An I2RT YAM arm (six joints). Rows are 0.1 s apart.
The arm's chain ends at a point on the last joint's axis. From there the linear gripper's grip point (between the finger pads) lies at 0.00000 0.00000 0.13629 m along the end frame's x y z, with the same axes.
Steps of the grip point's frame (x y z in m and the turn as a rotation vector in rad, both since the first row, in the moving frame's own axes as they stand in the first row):
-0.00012 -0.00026 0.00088 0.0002 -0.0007 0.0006
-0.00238 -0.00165 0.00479 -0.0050 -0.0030 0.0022
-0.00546 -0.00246 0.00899 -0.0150 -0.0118 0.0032
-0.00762 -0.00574 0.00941 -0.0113 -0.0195 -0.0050
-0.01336 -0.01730 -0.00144 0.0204 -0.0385 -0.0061
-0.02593 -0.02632 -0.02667 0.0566 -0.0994 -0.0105
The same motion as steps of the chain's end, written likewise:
-0.00002 -0.00023 0.00088 0.0002 -0.0007 0.0006
-0.00197 -0.00233 0.00479 -0.0050 -0.0030 0.0022
-0.00385 -0.00450 0.00901 -0.0150 -0.0118 0.0032
-0.00497 -0.00729 0.00944 -0.0113 -0.0195 -0.0050
-0.00811 -0.01454 -0.00131 0.0204 -0.0385 -0.0061
-0.01237 -0.01869 -0.02578 0.0566 -0.0994 -0.0105

